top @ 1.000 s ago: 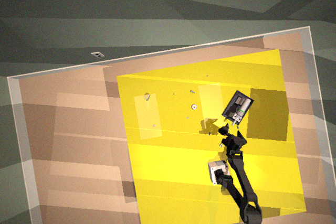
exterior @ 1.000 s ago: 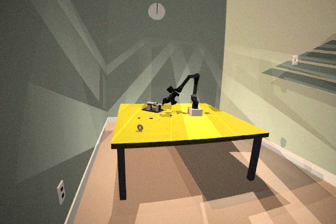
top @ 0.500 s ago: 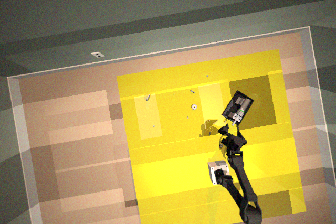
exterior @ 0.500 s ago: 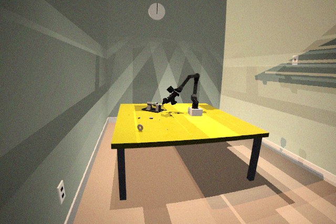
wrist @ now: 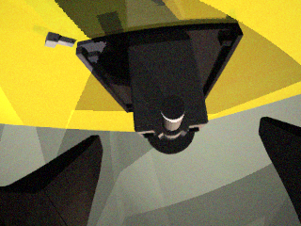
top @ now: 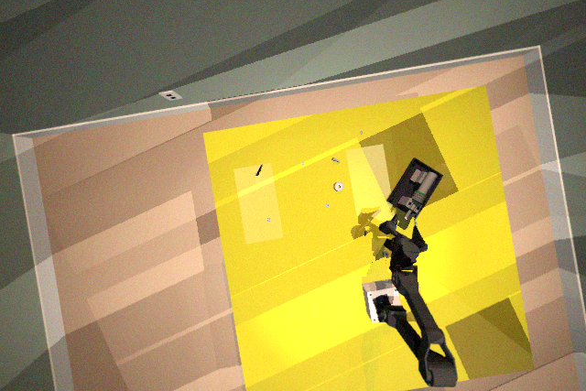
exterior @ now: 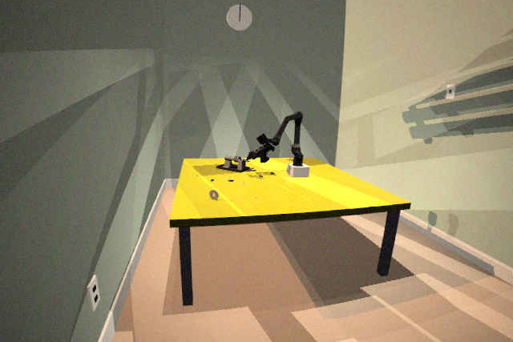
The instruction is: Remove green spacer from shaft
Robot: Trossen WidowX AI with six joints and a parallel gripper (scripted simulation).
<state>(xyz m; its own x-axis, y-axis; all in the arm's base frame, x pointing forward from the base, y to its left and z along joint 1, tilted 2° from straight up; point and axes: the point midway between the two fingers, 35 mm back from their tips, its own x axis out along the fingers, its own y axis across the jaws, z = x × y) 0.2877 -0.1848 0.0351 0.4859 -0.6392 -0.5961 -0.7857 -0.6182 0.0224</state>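
Right now my gripper tip is 70 mm to the left of the grey shaft, 50 mm short of it and 20 mm above it. The rest, counted from my gripper tip: green spacer (100 mm to the right, 80 mm ahead, 20 mm below).
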